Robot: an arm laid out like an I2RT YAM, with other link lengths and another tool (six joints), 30 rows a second.
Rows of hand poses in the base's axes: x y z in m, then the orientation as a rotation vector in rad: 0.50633 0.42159 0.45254 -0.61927 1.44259 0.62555; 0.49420 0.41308 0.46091 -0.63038 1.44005 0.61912; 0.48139 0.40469 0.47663 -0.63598 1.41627 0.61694; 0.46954 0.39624 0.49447 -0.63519 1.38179 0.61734; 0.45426 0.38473 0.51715 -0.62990 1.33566 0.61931; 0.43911 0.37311 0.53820 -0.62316 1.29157 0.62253; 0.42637 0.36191 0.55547 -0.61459 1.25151 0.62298; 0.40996 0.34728 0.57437 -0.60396 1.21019 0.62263; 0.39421 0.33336 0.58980 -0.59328 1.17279 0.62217; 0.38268 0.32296 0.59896 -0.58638 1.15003 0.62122; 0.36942 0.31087 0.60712 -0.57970 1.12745 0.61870
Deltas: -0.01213 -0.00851 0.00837 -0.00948 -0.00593 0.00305; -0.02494 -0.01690 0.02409 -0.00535 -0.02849 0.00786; -0.03679 -0.02535 0.04193 0.00819 -0.05886 0.01172; -0.05207 -0.03686 0.06461 0.02979 -0.09844 0.01539; -0.06722 -0.04848 0.08566 0.05227 -0.13553 0.01896; -0.07996 -0.05968 0.10293 0.07307 -0.16985 0.01923; -0.09637 -0.07431 0.12183 0.09535 -0.20534 0.01803; -0.11212 -0.08823 0.13726 0.11620 -0.23736 0.01631; -0.12365 -0.09863 0.14642 0.12883 -0.25704 0.01463; -0.13691 -0.11072 0.15458 0.14045 -0.27721 0.01206
